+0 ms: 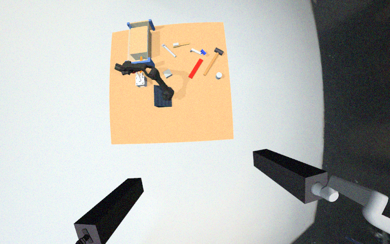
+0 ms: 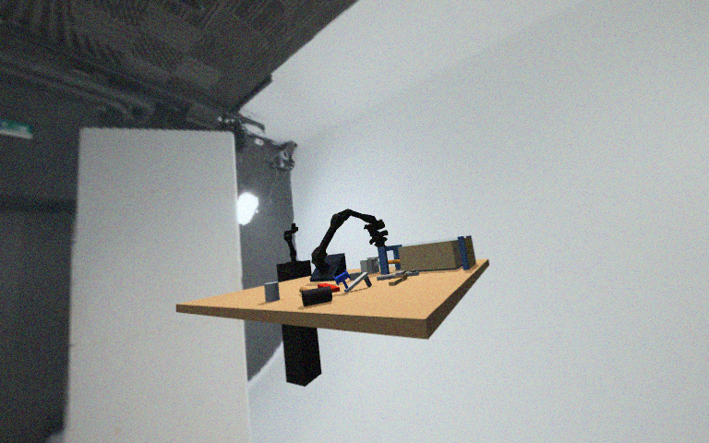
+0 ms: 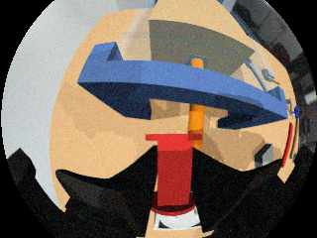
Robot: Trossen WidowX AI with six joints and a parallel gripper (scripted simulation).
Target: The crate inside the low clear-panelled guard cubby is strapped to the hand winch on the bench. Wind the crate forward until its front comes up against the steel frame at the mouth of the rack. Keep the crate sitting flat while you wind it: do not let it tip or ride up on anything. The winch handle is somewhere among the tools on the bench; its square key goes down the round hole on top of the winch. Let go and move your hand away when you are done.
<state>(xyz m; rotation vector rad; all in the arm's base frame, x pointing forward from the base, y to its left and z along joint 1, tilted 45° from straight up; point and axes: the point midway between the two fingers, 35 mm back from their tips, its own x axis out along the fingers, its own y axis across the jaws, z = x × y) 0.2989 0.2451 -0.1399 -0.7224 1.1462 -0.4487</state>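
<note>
The winch handle is 50 mm behind my gripper tip, 30 mm below it and 10 mm to the right of it. The rest, counted from my gripper tip: winch: 130 mm behind, 100 mm below, 40 mm to the right; then red knob: 20 mm behind; then blue steel frame: 50 mm to the right, 50 mm ahead, 30 mm below.
</note>
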